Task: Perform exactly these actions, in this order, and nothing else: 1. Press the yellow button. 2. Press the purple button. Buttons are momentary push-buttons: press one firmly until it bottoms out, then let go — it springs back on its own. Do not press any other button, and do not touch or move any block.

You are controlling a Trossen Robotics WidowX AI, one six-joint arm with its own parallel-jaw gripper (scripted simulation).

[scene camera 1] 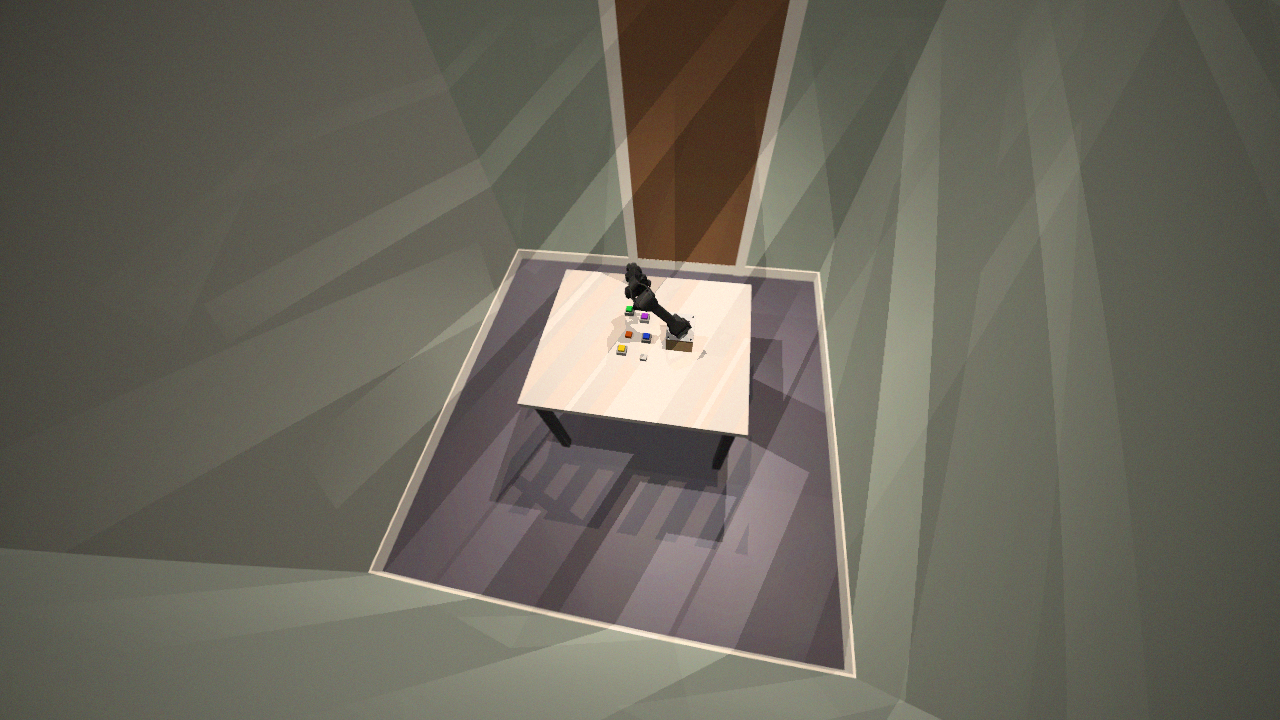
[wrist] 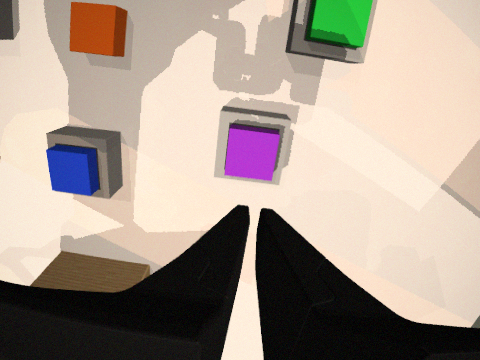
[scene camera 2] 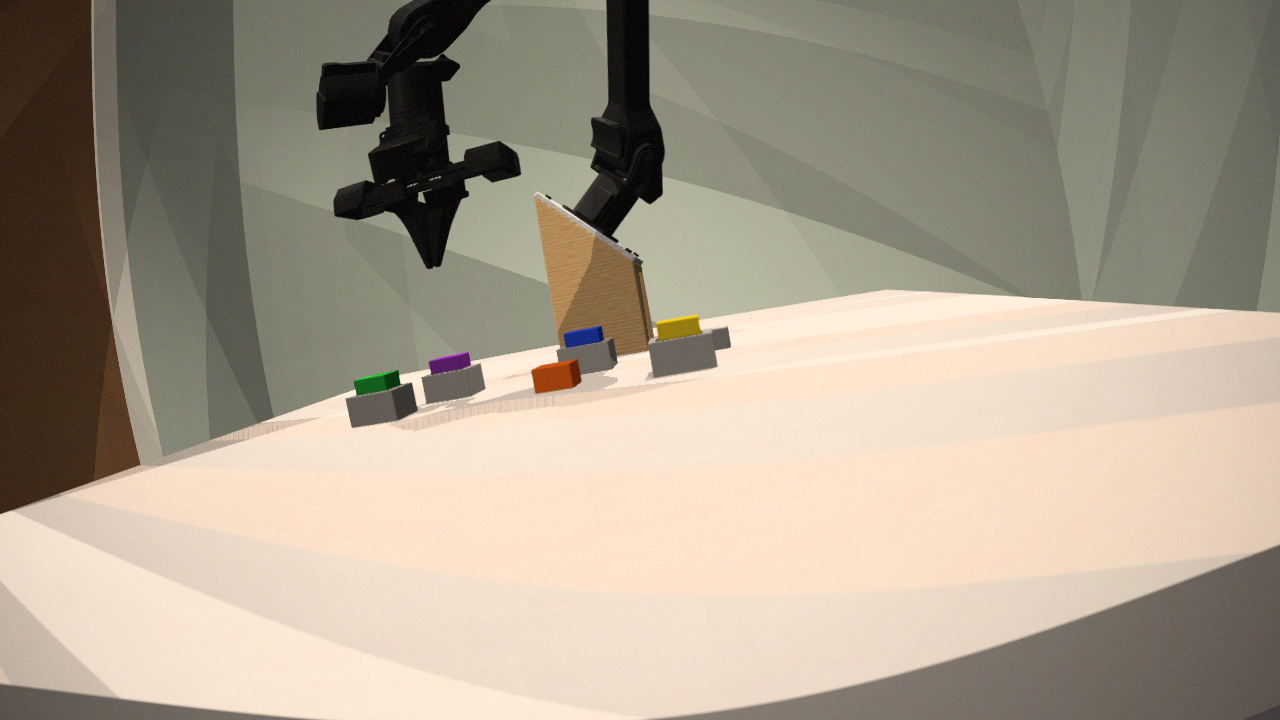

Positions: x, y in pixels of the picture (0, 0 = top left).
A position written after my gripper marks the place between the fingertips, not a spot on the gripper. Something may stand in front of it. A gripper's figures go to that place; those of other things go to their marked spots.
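My gripper (scene camera 2: 433, 267) is 67 cm from the lens. There's an orange block (scene camera 2: 563, 375) too, and that's 56 cm from the lens, while a yellow button (scene camera 2: 689, 325) is 53 cm from the lens. So the yellow button is nearer to the lens than my gripper.
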